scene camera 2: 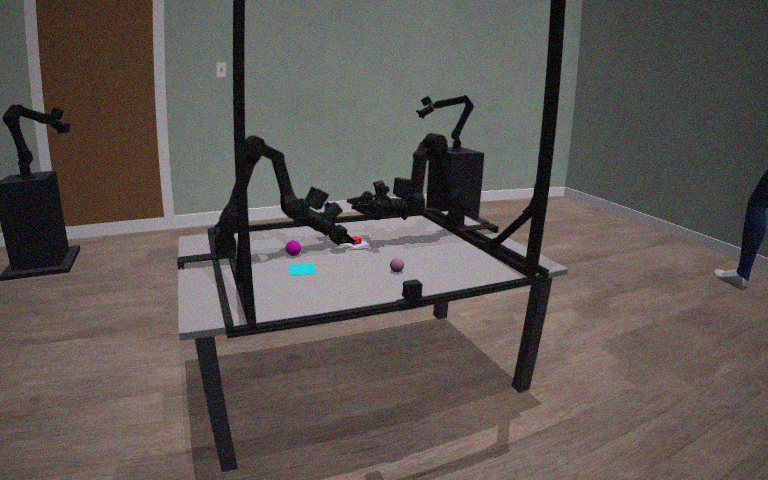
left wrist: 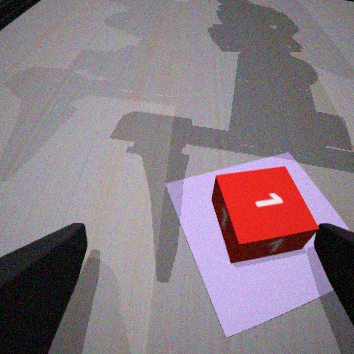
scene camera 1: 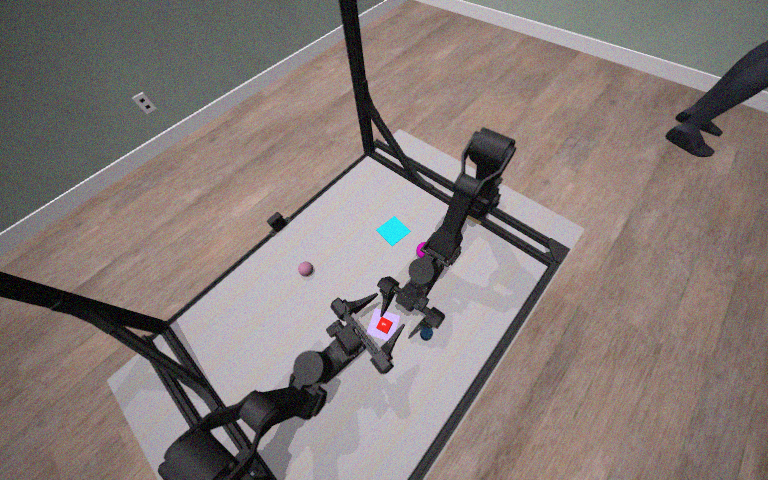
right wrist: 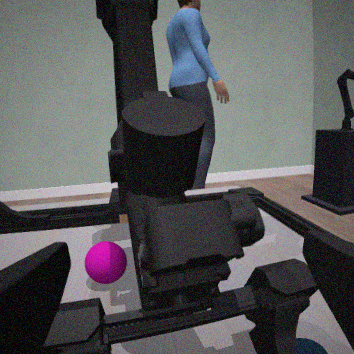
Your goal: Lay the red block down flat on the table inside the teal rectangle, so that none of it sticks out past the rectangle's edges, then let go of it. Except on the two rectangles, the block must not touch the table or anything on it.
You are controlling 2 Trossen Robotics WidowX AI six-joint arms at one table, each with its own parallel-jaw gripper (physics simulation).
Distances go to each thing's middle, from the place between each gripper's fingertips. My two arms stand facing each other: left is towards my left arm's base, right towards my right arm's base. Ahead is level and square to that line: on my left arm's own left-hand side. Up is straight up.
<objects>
Right now my left hand is 2 cm past the red block (left wrist: 260, 212) and 1 cm to the left of it. Round my left hand: lilac rectangle (left wrist: 243, 294) 3 cm behind, 1 cm to the right, 1 cm below; then magenta ball (right wrist: 105, 262) 6 cm behind, 23 cm to the left, 1 cm above.
My right hand is 10 mm past the red block, 20 mm to the left of it and 140 mm above it. Also, from my right hand: lilac rectangle: 20 mm behind, 20 mm to the right, 140 mm below; then magenta ball: 50 mm behind, 220 mm to the left, 120 mm below.
</objects>
